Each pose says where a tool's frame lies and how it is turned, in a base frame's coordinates. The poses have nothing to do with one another.
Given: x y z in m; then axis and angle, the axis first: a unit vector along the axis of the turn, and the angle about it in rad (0 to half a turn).
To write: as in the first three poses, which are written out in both.
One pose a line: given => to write
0.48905 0.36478 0.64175 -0.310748 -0.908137 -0.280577 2.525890 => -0.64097 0.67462 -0.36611 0.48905; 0.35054 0.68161 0.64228 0.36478; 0.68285 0.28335 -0.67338 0.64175; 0 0 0 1
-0.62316 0.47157 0.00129 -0.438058 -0.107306 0.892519 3.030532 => -0.61123 -0.00520 -0.79143 -0.62316; 0.19264 -0.97088 -0.14240 0.47157; -0.76765 -0.23951 0.59443 0.00129; 0 0 0 1
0.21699 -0.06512 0.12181 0.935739 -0.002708 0.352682 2.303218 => 0.79243 -0.26647 0.54868 0.21699; 0.25801 -0.66866 -0.69737 -0.06512; 0.55271 0.69418 -0.46112 0.12181; 0 0 0 1
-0.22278 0.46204 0.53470 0.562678 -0.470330 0.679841 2.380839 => -0.17839 -0.92506 0.33533 -0.22278; 0.01240 -0.34288 -0.93930 0.46204; 0.98388 -0.16340 0.07263 0.53470; 0 0 0 1
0.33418 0.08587 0.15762 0.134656 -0.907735 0.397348 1.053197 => 0.50396 -0.40705 -0.76180 0.33418; 0.28355 0.91108 -0.29924 0.08587; 0.81586 -0.06520 0.57456 0.15762; 0 0 0 1
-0.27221 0.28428 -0.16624 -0.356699 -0.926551 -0.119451 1.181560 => 0.45843 0.31560 -0.83081 -0.27221; 0.09457 0.91219 0.39870 0.28428; 0.88368 -0.26134 0.38834 -0.16624; 0 0 0 1
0.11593 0.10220 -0.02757 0.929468 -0.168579 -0.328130 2.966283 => 0.72991 -0.25375 -0.63470 0.11593; -0.36821 -0.92827 -0.05233 0.10220; -0.57590 0.27190 -0.77098 -0.02757; 0 0 0 1
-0.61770 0.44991 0.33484 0.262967 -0.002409 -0.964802 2.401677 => -0.61830 0.64939 -0.44271 -0.61770; -0.65160 -0.73852 -0.17326 0.44991; -0.43946 0.18134 0.87977 0.33484; 0 0 0 1
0.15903 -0.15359 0.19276 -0.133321 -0.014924 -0.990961 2.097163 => -0.47569 0.85981 0.18559 0.15903; -0.85383 -0.50206 0.13749 -0.15359; 0.21139 -0.09306 0.97296 0.19276; 0 0 0 1
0.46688 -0.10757 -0.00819 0.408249 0.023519 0.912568 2.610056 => -0.55169 -0.44466 0.70563 0.46688; 0.48042 -0.86100 -0.16696 -0.10757; 0.68179 0.24689 0.68863 -0.00819; 0 0 0 1
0.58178 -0.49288 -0.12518 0.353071 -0.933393 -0.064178 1.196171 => 0.44497 -0.14924 -0.88302 0.58178; -0.26869 0.91835 -0.29060 -0.49288; 0.85429 0.36657 0.36854 -0.12518; 0 0 0 1
